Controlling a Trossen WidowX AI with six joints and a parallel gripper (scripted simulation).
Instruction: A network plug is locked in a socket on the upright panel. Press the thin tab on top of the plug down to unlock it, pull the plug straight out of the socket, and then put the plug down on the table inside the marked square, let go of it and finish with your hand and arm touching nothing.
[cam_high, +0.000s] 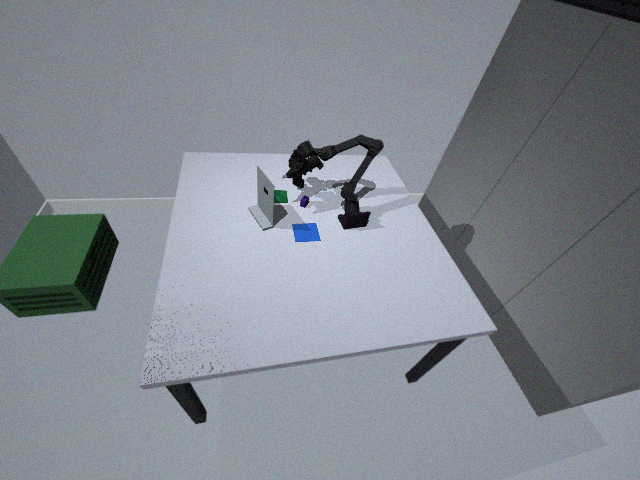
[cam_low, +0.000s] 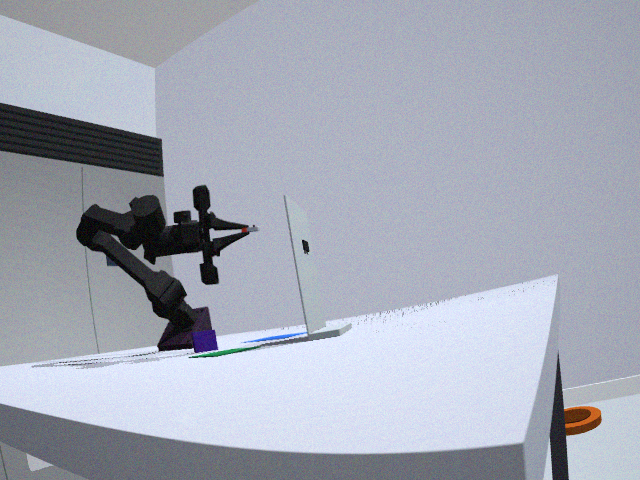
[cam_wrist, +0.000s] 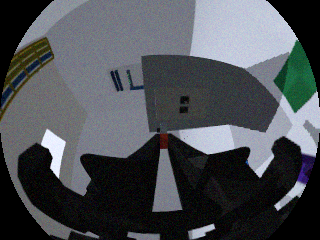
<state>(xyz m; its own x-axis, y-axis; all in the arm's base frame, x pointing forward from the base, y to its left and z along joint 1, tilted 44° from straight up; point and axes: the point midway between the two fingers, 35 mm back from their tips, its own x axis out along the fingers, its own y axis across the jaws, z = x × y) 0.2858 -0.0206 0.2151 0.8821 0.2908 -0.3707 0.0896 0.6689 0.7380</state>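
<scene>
My gripper tip is now 7 cm past the blue marked square, 16 cm to the right of it and 22 cm above it. From my gripper tip the other things lie so: grey panel (10 cm ahead, 2 cm to the left, 11 cm below); network plug (right at my gripper tip).
</scene>
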